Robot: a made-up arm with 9 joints. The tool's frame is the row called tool.
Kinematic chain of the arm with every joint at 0, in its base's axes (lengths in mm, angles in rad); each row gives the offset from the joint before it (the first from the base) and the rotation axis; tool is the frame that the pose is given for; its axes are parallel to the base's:
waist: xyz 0 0 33 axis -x
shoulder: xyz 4 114 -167 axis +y
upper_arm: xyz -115 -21 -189 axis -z
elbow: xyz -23 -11 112 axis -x
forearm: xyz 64 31 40 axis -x
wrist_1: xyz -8 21 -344 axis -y
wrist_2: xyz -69 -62 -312 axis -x
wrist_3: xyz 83 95 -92 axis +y
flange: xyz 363 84 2 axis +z
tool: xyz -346 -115 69
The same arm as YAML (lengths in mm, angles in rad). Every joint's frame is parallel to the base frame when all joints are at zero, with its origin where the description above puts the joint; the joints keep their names.
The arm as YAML. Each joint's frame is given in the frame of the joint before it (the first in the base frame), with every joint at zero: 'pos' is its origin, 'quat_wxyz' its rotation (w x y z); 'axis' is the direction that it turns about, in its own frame. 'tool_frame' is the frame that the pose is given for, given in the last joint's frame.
length_unit: mm
angle_unit: rad
joints:
  - joint: waist
    pos: [0.0, 0.0, 33.0]
    quat_wxyz: [1.0, 0.0, 0.0, 0.0]
    axis: "-x"
  - joint: shoulder
    pos: [4.0, 114.0, -167.0]
    quat_wxyz: [1.0, 0.0, 0.0, 0.0]
    axis: "+y"
  - joint: upper_arm
    pos: [-115.0, -21.0, -189.0]
    quat_wxyz: [1.0, 0.0, 0.0, 0.0]
    axis: "-z"
  - joint: elbow
    pos: [-23.0, -11.0, 112.0]
    quat_wxyz: [1.0, 0.0, 0.0, 0.0]
    axis: "-x"
  - joint: forearm
    pos: [64.0, 31.0, 40.0]
    quat_wxyz: [1.0, 0.0, 0.0, 0.0]
    axis: "-x"
  - joint: wrist_1
    pos: [-8.0, 21.0, -344.0]
    quat_wxyz: [1.0, 0.0, 0.0, 0.0]
    axis: "-y"
  - joint: wrist_2
    pos: [-69.0, -62.0, -312.0]
    quat_wxyz: [1.0, 0.0, 0.0, 0.0]
    axis: "-x"
  - joint: wrist_3
    pos: [83.0, 95.0, -92.0]
    quat_wxyz: [1.0, 0.0, 0.0, 0.0]
    axis: "+y"
  - joint: flange
    pos: [363.0, 84.0, 2.0]
    quat_wxyz: [1.0, 0.0, 0.0, 0.0]
    axis: "+z"
tool_frame:
  pos: [-346.0, -115.0, 69.0]
  quat_wxyz: [1.0, 0.0, 0.0, 0.0]

